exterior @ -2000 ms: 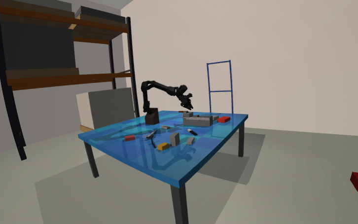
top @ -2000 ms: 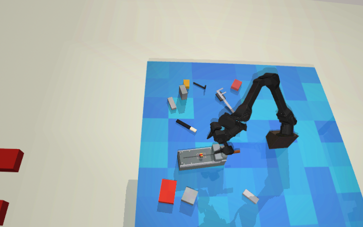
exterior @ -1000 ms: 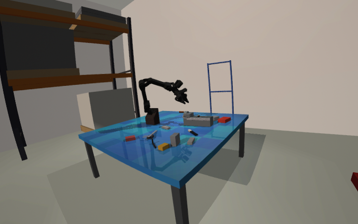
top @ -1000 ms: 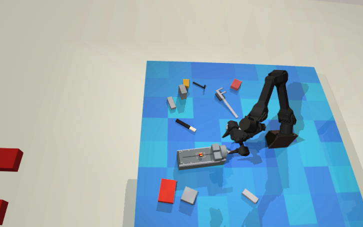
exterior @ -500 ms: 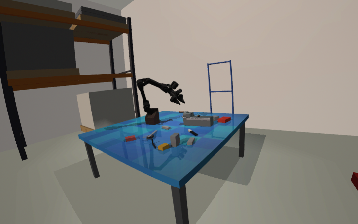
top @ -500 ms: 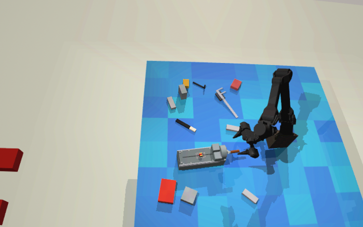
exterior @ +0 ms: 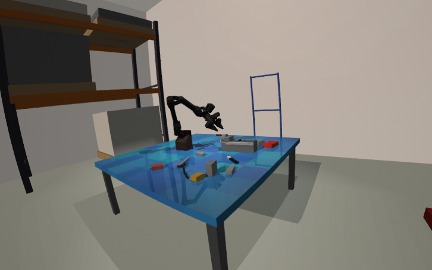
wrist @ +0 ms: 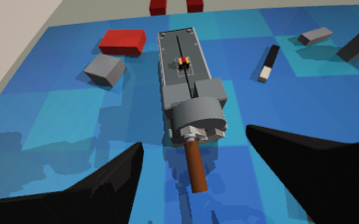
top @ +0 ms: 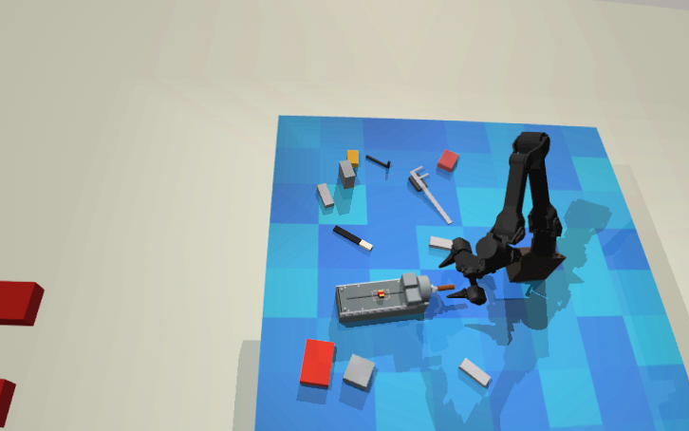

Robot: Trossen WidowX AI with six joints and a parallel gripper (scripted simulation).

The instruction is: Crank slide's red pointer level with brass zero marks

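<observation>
Now: gripper tip 2 cm past the brown crank handle and 4 cm above it. From my gripper tip the other things lie so: red block: 15 cm behind, 54 cm to the right, 14 cm below; then red pointer: 17 cm ahead, 7 cm below; then black key: 9 cm ahead, 54 cm to the right, 14 cm below.
</observation>
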